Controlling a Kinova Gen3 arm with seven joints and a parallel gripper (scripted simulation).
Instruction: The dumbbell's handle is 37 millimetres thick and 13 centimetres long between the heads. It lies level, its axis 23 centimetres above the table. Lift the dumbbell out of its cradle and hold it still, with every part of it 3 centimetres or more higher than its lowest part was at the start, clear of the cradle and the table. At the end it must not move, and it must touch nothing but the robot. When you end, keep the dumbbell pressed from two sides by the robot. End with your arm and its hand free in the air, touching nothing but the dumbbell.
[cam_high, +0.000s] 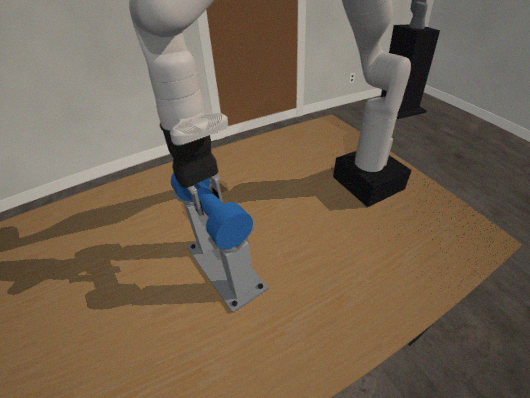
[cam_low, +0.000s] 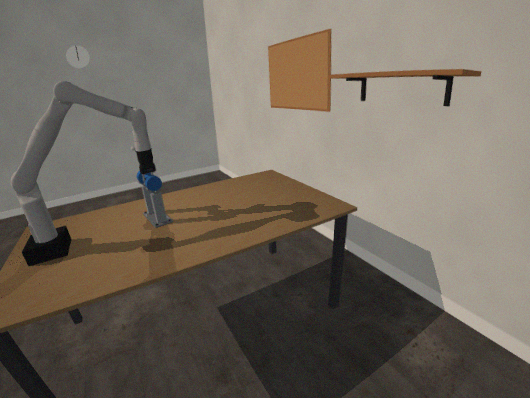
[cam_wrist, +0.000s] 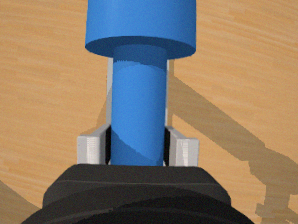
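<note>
The grey cradle lies 130 mm below my hand. From my hand the other things lie so: blue dumbbell: right at my hand.
</note>
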